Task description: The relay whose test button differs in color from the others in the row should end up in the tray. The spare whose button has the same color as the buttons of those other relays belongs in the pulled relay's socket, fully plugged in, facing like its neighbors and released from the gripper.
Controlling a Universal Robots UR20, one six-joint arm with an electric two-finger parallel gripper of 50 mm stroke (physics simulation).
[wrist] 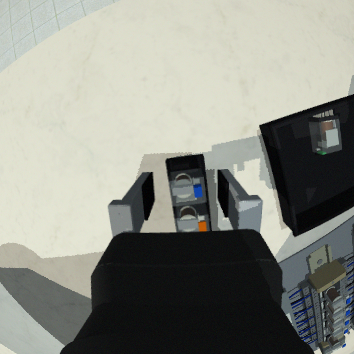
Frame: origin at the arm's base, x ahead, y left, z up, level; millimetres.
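Seen in the pictures: gripper, between the fingertips: [185, 184].
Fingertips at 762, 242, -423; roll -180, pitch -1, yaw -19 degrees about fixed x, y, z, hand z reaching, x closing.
Note:
Pixels of each thing's top centre, then the offset from my fingertips to it, as dx, dy, dz. "spot": a spot on its surface instead. Level surfaces: height alone.
- narrow black holder, a spot on its surface: [185, 162] spot: +4, +8, -37
- clear spare relay with a blue button, centre of its top: [187, 191] -1, -9, -11
- spare with an orange button, centre of its top: [192, 228] -9, -40, -11
- clear relay with a green button, centre of its top: [330, 131] +150, -14, -35
- black tray, centre of its top: [349, 157] +162, -43, -24
- relay row, a spot on its surface: [337, 313] spot: +121, -232, +7
- grey panel, centre of its top: [326, 311] +135, -305, -49
- tan end block, centre of its top: [332, 282] +124, -192, -19
- pale table top, height of its surface: dz -59
My gripper [185, 184] is open, its fingers on either side of a narrow black holder [185, 162] and above it. In the holder, a clear spare relay with a blue button [183, 190] sits at the far end. A spare with an orange button [187, 223] sits nearer the gripper body, partly hidden by it. A clear relay with a green button [327, 136] lies in the black tray [277, 180] at right. The relay row [337, 313] at the lower right shows several blue buttons. Its empty socket cannot be made out clearly.
The relay row stands on a grey panel [296, 264] with blue wires and a tan end block [327, 275]. The tray's raised wall lies between the holder and the tray's inside. The pale table top [115, 90] curves away at the upper left, with tiled floor [35, 30] beyond.

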